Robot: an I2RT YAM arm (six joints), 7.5 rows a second.
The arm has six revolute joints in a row. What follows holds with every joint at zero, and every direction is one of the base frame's.
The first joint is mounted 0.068 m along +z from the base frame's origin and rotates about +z.
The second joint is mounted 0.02 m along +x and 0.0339 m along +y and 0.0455 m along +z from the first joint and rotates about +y.
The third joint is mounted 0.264 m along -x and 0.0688 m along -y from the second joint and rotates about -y.
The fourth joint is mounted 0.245 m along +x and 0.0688 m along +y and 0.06 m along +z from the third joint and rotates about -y.
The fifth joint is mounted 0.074 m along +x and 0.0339 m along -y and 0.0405 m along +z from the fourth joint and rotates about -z.
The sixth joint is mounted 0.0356 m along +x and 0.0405 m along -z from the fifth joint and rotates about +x.
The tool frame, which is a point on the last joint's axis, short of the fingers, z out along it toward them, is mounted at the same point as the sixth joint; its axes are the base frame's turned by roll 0, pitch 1.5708 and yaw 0 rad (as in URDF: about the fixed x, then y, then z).
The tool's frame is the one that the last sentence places.
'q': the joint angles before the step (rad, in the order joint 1, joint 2, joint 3, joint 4, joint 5, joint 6). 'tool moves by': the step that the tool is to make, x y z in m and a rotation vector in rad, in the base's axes. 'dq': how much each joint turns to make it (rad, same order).
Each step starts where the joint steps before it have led.
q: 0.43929 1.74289 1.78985 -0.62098 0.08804 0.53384
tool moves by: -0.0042 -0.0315 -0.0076 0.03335 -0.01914 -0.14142
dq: -0.06501 -0.07898 -0.13101 0.07589 0.05239 0.06061
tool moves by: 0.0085 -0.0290 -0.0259 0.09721 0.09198 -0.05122
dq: -0.08800 -0.00575 -0.08699 0.01817 -0.09757 0.08192
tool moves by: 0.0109 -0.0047 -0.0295 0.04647 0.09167 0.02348
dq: -0.02687 0.04522 -0.04088 0.01024 -0.08211 0.02473
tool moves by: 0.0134 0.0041 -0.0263 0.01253 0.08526 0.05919
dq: -0.00486 0.07469 0.00918 -0.01510 -0.07025 -0.01753
